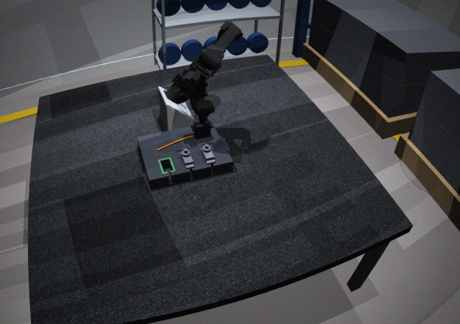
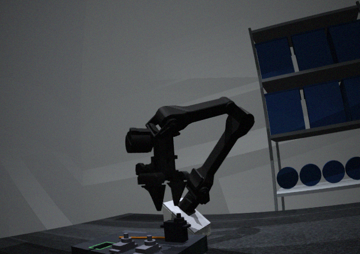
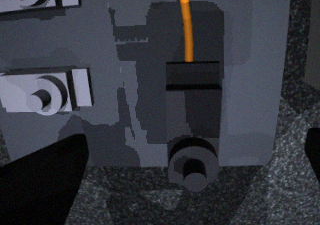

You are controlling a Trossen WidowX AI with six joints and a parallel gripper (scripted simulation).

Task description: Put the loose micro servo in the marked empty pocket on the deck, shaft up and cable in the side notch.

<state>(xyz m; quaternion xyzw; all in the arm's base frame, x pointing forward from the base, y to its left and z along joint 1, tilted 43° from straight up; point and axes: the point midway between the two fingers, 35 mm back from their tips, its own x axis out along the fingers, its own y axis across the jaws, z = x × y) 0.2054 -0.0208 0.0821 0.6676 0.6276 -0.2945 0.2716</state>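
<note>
Now: the robot deck 70 mm to the right of my gripper tip and 120 mm below it.
</note>
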